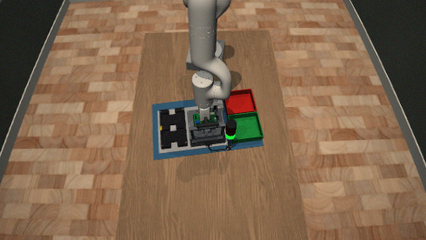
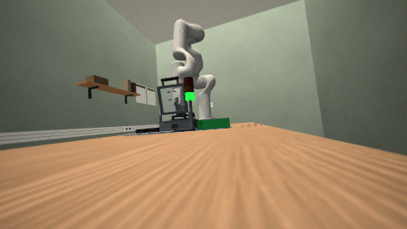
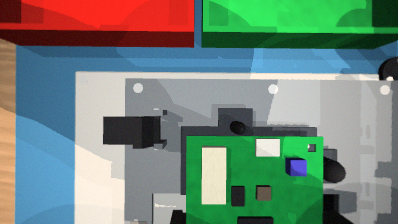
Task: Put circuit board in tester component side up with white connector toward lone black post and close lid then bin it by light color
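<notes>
My gripper is now 20 mm above the dark nest and 10 mm to the right of it. From my hand the other things lie so: green circuit board: 10 mm below; tester lid: 110 mm ahead, 90 mm above, 20 mm to the left; green bin: 200 mm to the left, 80 mm below, 20 mm ahead.
</notes>
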